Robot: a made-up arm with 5 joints.
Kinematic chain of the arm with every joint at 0, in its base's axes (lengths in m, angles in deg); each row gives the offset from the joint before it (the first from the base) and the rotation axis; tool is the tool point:
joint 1: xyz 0 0 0.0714 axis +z
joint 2: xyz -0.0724 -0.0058 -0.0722 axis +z
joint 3: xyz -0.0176 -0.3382 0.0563 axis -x
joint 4: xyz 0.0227 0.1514 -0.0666 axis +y
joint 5: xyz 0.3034 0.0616 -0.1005 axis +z
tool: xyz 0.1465 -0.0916 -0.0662
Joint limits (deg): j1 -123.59..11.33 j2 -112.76..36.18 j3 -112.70..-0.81 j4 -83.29..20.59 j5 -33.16..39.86
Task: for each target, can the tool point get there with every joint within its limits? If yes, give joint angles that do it. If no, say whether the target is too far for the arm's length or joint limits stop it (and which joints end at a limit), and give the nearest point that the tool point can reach.
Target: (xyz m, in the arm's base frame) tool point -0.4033 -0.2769 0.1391
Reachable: yes | joints -73.53 -32.73 -10.04 -39.15 -15.26
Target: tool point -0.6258 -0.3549 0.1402
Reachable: yes | joints -75.57 -3.34 -98.14 -72.69 3.76
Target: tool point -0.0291 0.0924 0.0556
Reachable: no: joint limits stop it (at a limit: joint 1, joint 2, joint 4, joint 5) | nearest point 0.1162 0.2144 0.0556 | short by 0.190 m
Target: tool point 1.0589 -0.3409 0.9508
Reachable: no: too far | nearest point 0.5416 -0.2676 0.4081 | short by 0.753 m
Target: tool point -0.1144 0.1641 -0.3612
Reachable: no: joint limits stop it (at a limit: joint 1, joint 4, joint 5) | nearest point -0.2417 0.2497 -0.2501 | short by 0.189 m
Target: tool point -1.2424 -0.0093 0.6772
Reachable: no: too far | nearest point -0.7993 -0.0060 0.3387 | short by 0.558 m
